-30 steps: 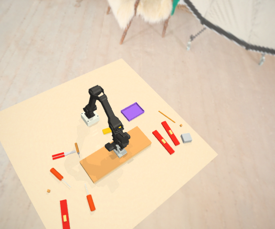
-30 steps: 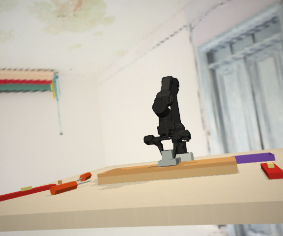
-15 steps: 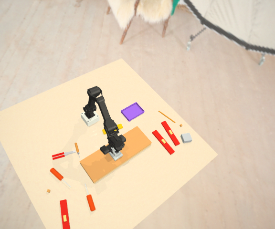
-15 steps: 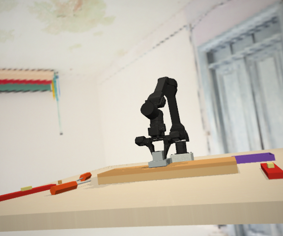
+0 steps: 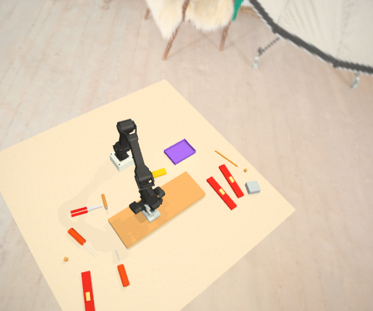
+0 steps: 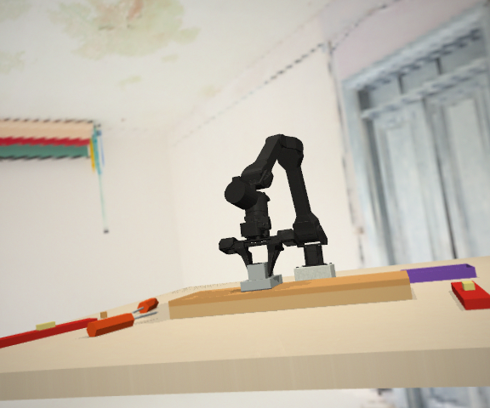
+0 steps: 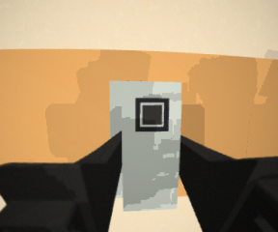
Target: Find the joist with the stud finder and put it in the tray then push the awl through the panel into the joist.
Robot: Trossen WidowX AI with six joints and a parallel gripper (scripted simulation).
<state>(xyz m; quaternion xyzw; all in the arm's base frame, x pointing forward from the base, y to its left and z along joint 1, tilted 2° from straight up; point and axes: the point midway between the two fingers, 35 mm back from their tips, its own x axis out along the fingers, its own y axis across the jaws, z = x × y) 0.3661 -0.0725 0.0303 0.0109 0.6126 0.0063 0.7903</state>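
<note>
Right now my gripper tip is 400 mm to the right of the purple tray, 230 mm past it and 50 mm above it. Round my gripper tip: square indicator 30 mm above, 20 mm ahead; awl 170 mm behind, 160 mm to the right, 60 mm below; stud finder 20 mm above, 10 mm ahead.
</note>
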